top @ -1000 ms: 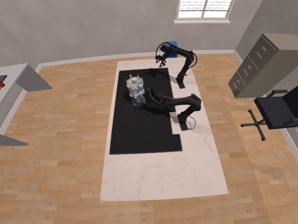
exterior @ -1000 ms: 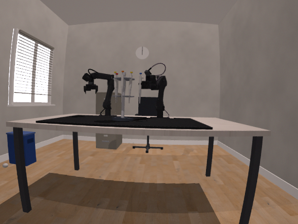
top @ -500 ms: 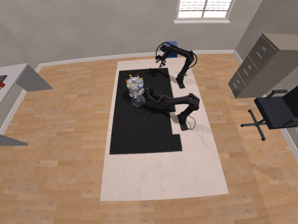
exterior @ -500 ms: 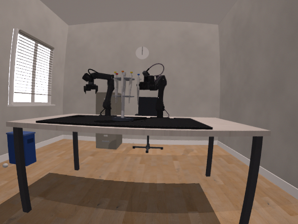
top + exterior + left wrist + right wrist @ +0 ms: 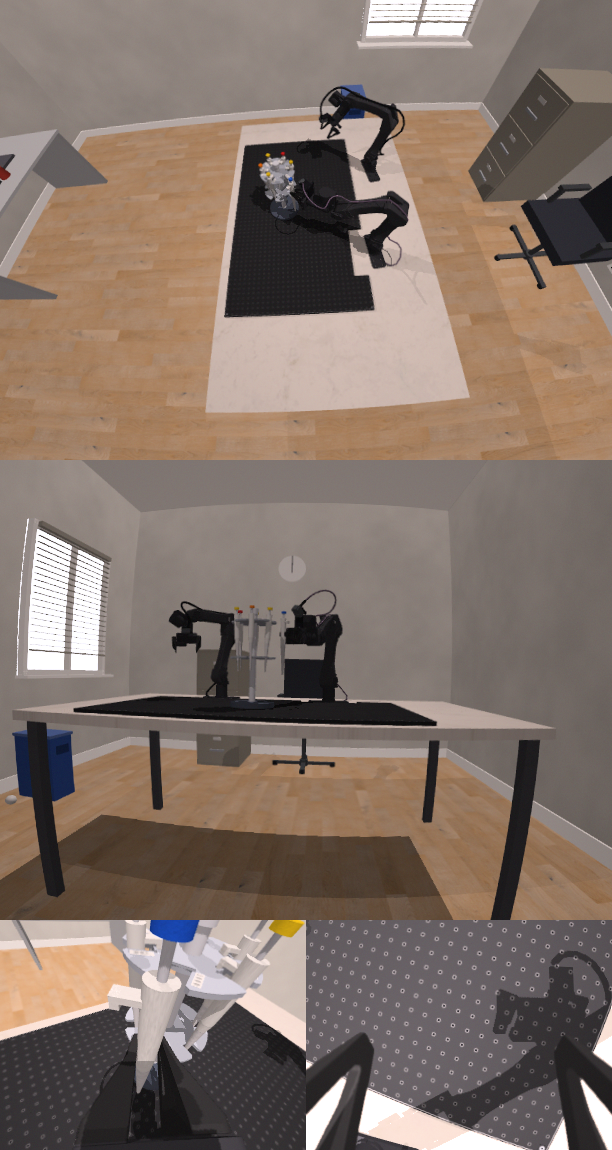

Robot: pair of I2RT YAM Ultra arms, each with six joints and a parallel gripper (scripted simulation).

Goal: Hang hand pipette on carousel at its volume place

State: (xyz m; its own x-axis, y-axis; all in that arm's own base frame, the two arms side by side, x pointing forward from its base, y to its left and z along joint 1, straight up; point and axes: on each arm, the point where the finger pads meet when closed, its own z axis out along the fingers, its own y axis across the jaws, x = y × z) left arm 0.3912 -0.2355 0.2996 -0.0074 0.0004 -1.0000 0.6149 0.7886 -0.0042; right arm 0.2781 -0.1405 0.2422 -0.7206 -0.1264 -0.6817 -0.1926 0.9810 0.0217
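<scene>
Right now my left hand is 3 cm above the hand pipette, 1 cm to the right of it and 1 cm short of it.
</scene>
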